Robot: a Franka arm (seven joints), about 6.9 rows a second.
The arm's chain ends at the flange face. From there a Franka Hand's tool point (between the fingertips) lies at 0.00 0.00 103.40 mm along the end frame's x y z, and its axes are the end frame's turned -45 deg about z.
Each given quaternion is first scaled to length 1.
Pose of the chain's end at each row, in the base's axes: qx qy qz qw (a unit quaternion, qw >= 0); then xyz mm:
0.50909, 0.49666, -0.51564, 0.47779, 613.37, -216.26, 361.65
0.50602, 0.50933, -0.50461, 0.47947, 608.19, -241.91, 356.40
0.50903, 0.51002, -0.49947, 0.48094, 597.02, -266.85, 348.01
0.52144, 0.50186, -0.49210, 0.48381, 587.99, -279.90, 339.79
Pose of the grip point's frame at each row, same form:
0.28027, 0.65367, -0.65923, 0.24409, 608.16, -319.52, 360.44
0.27259, 0.66421, -0.64969, 0.24987, 605.89, -345.23, 353.20
0.27511, 0.66599, -0.64550, 0.25319, 595.17, -370.16, 344.03
0.28969, 0.66321, -0.63979, 0.25866, 585.14, -383.14, 334.88

